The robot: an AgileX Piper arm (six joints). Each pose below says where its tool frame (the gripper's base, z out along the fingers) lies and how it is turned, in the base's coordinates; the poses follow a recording.
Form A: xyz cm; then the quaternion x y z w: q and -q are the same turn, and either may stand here.
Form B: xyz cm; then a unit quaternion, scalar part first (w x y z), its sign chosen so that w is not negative. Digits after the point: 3 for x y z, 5 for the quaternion.
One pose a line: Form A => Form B
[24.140 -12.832 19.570 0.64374 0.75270 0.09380 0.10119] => [24.140 -12.832 19.570 0.10119 0.64374 0.75270 0.09380]
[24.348 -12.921 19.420 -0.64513 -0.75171 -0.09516 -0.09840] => [24.348 -12.921 19.420 0.09840 0.64513 0.75171 0.09516]
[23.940 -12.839 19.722 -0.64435 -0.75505 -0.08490 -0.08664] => [23.940 -12.839 19.722 0.08664 0.64435 0.75505 0.08490]
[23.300 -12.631 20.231 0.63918 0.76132 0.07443 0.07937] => [23.300 -12.631 20.231 0.07937 0.63918 0.76132 0.07443]
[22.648 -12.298 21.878 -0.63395 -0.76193 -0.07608 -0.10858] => [22.648 -12.298 21.878 0.10858 0.63395 0.76193 0.07608]
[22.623 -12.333 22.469 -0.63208 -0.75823 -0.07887 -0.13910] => [22.623 -12.333 22.469 0.13910 0.63208 0.75823 0.07887]
